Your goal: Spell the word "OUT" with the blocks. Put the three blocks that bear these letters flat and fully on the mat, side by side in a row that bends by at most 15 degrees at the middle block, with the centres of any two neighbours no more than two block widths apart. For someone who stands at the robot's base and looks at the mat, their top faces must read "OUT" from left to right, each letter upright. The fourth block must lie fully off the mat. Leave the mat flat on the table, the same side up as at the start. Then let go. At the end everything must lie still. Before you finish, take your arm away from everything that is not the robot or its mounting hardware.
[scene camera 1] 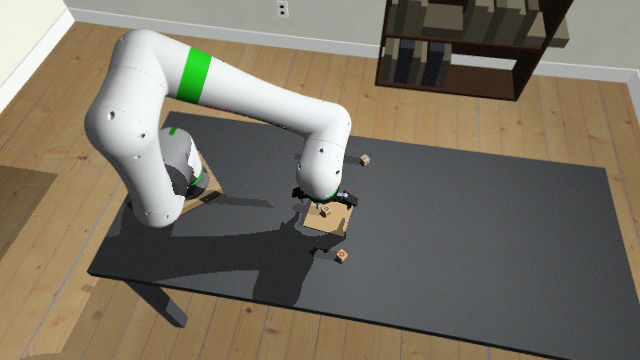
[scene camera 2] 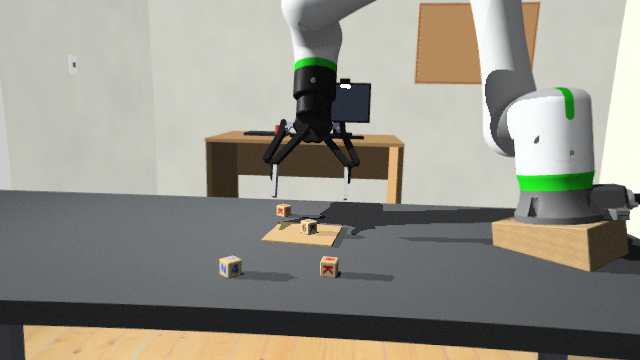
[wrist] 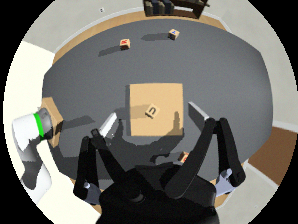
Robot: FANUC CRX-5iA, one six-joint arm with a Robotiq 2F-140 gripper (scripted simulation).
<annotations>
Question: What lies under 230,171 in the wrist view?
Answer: The gripper.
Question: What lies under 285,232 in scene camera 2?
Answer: A tan mat.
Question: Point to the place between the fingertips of the gripper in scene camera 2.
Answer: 309,198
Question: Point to a tan mat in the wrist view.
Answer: At 168,97
</annotations>
